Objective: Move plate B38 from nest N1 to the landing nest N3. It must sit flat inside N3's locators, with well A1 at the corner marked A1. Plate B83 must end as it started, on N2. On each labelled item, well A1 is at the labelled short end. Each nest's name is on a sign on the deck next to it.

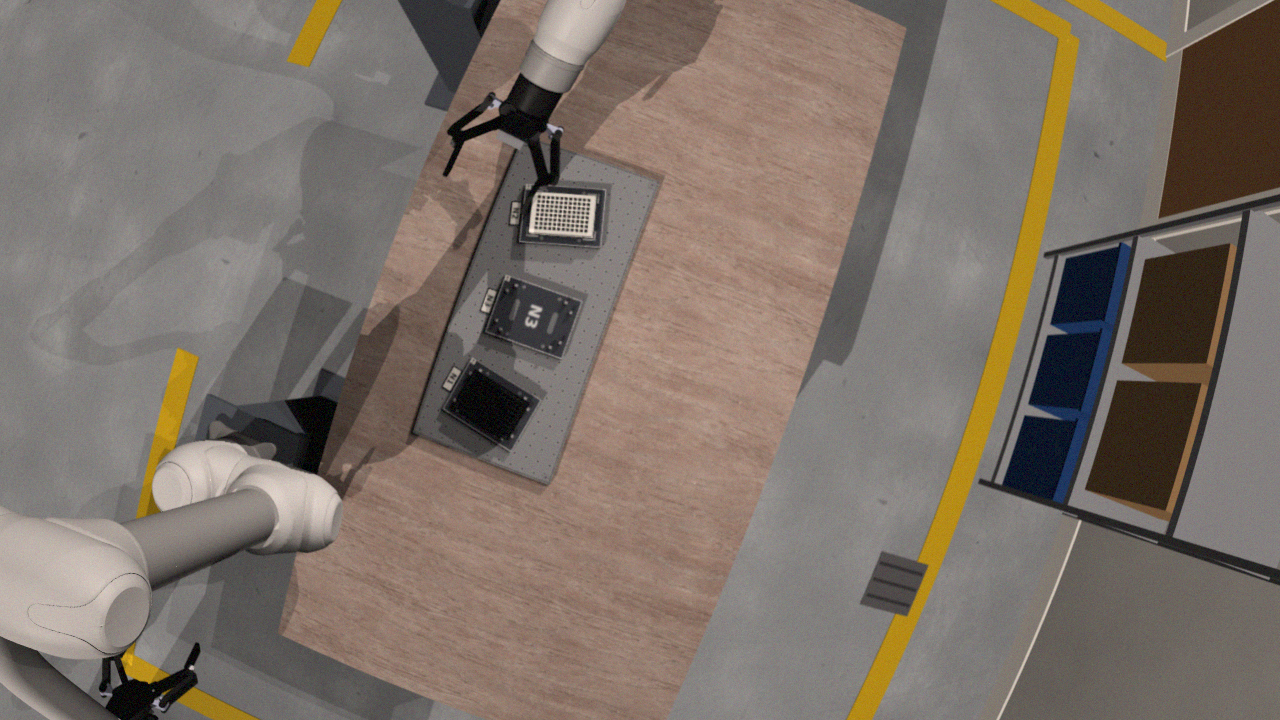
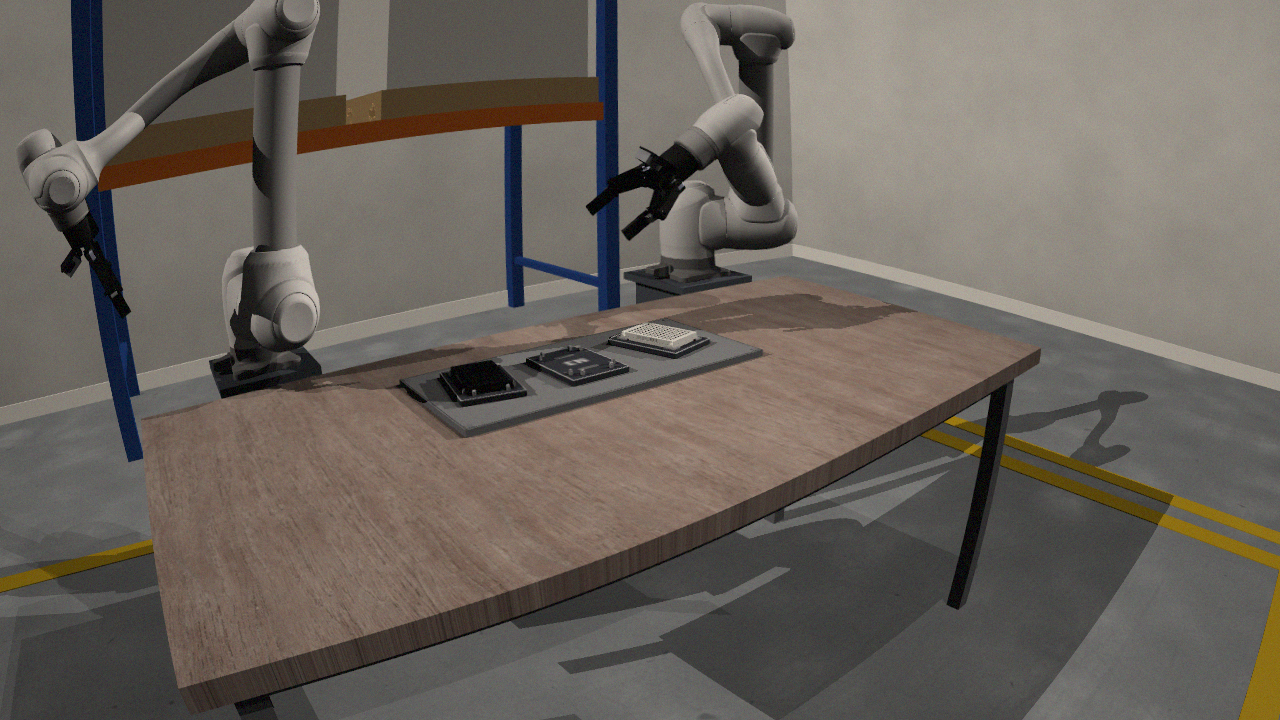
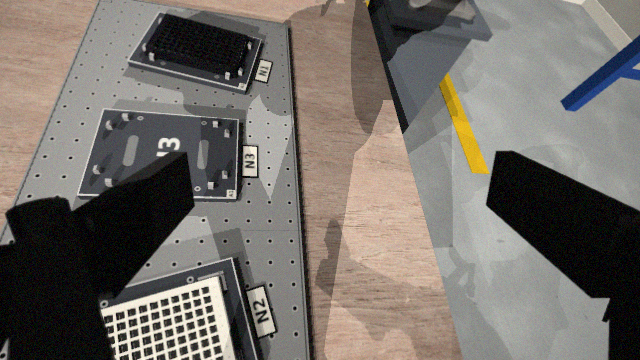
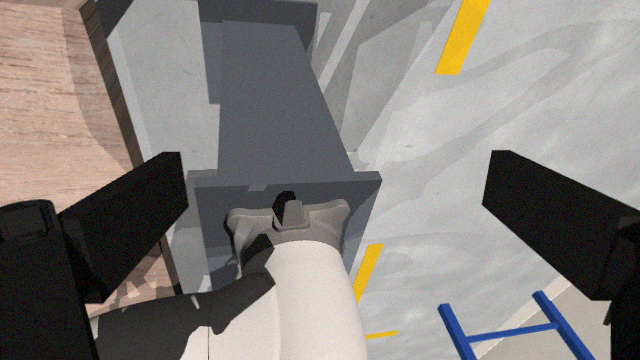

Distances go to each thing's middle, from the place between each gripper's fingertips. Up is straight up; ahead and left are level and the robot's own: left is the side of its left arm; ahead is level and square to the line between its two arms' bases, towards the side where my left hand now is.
Right now my left hand [image 1: 484, 191] is 36 cm to the left of the black plate B38 [image 1: 480, 399], 23 cm above it and 11 cm short of it. From my left hand the other things lie so: nest N2 [image 1: 598, 220]: 24 cm below, 11 cm ahead, 4 cm to the left; then nest N3 [image 1: 564, 323]: 24 cm below, 17 cm to the right, 13 cm ahead; then white plate B83 [image 1: 538, 220]: 23 cm below, 11 cm ahead, 4 cm to the left.
Now: right hand [image 1: 165, 638] 480 mm short of the black plate B38, 700 mm to the right of it and 190 mm above it. Also, from my right hand: nest N3: 500 mm ahead, 890 mm to the left, 210 mm below; nest N1 [image 1: 533, 401]: 480 mm ahead, 700 mm to the left, 210 mm below; white plate B83: 480 mm ahead, 1100 mm to the left, 190 mm below.
